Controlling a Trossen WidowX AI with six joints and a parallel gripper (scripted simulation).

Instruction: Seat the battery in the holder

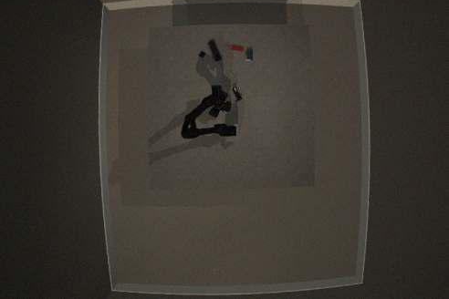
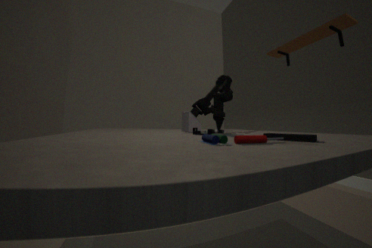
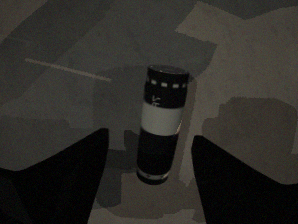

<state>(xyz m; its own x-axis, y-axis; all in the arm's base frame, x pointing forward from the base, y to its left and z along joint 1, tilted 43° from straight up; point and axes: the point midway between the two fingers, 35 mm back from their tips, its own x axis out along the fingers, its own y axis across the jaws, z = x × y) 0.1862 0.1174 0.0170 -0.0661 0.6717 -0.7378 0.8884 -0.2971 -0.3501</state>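
Now: gripper tip 10 mm past the battery and 10 mm above it. Also, from my gripper tip: small black block (410 mm ahead, 130 mm to the left, 20 mm below); then long black bar (430 mm ahead, 30 mm to the left).
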